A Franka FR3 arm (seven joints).
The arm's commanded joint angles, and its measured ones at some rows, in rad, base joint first. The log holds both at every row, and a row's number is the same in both.
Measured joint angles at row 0:
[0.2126 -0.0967 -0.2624 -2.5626 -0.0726 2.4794 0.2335]
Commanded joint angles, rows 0 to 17:
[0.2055 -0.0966 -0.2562 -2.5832 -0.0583 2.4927 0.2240]
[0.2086 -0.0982 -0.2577 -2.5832 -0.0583 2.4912 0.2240]
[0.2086 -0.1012 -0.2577 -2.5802 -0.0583 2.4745 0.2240]
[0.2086 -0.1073 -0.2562 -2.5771 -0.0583 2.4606 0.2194]
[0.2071 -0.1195 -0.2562 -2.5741 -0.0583 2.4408 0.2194]
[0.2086 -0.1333 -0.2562 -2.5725 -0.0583 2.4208 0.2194]
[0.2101 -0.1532 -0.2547 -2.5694 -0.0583 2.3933 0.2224]
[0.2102 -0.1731 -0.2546 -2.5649 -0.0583 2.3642 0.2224]
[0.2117 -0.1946 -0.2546 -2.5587 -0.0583 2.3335 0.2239]
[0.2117 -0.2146 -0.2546 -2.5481 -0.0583 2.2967 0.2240]
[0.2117 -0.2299 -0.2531 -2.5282 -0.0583 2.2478 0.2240]
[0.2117 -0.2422 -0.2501 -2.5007 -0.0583 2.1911 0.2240]
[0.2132 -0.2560 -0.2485 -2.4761 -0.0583 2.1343 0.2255]
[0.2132 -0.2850 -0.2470 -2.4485 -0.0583 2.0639 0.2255]
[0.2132 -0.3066 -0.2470 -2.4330 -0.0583 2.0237 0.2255]
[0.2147 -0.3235 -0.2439 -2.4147 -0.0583 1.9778 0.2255]
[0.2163 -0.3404 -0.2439 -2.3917 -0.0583 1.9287 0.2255]
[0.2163 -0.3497 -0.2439 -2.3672 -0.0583 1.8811 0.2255]
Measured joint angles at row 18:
[0.2151 -0.2934 -0.2509 -2.4228 -0.0725 2.0139 0.2323]
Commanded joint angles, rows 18 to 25:
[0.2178 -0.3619 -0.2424 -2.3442 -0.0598 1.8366 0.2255]
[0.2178 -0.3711 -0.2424 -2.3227 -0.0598 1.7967 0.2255]
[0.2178 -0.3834 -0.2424 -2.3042 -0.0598 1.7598 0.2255]
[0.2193 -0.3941 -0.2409 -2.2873 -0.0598 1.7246 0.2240]
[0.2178 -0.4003 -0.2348 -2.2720 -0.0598 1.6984 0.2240]
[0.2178 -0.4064 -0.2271 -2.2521 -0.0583 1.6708 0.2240]
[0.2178 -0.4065 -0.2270 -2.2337 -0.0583 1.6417 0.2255]
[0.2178 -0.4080 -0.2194 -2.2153 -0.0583 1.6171 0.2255]
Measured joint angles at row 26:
[0.2158 -0.3982 -0.2355 -2.2720 -0.0724 1.7021 0.2312]
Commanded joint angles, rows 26 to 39:
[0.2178 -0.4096 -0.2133 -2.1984 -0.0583 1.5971 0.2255]
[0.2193 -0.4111 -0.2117 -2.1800 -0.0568 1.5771 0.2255]
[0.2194 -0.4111 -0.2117 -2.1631 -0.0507 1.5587 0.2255]
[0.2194 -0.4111 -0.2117 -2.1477 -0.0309 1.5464 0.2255]
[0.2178 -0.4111 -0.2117 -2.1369 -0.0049 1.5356 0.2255]
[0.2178 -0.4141 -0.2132 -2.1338 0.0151 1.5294 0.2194]
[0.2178 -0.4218 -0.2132 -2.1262 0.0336 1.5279 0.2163]
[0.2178 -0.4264 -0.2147 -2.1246 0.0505 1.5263 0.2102]
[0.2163 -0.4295 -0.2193 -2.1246 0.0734 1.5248 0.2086]
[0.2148 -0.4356 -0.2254 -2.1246 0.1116 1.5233 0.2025]
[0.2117 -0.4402 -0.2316 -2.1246 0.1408 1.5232 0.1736]
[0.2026 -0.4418 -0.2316 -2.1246 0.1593 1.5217 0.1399]
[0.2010 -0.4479 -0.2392 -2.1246 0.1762 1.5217 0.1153]
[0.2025 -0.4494 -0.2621 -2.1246 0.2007 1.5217 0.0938]
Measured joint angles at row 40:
[0.2142 -0.4292 -0.2285 -2.1322 0.1319 1.5470 0.1687]
